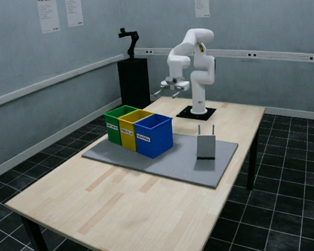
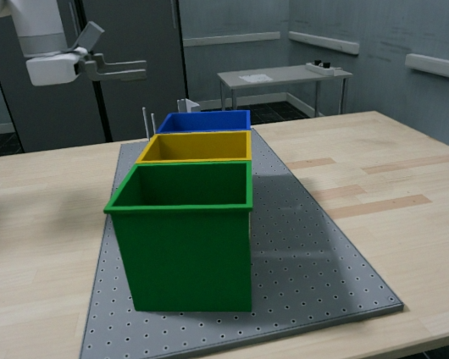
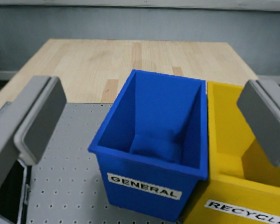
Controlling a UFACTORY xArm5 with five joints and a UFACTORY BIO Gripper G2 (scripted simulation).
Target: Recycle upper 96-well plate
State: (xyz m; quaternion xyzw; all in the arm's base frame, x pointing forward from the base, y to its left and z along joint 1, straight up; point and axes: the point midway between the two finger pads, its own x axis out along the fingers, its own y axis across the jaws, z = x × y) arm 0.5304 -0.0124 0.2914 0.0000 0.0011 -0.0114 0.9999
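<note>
Now: hand 7 cm short of the black 96-well plate, 26 cm to the right of it and 25 cm above it. From my hand the other things lie so: green bin: 5 cm ahead, 28 cm to the right, 20 cm below; blue bin: 12 cm ahead, 2 cm to the right, 20 cm below; yellow recycle bin: 9 cm ahead, 15 cm to the right, 20 cm below.
</note>
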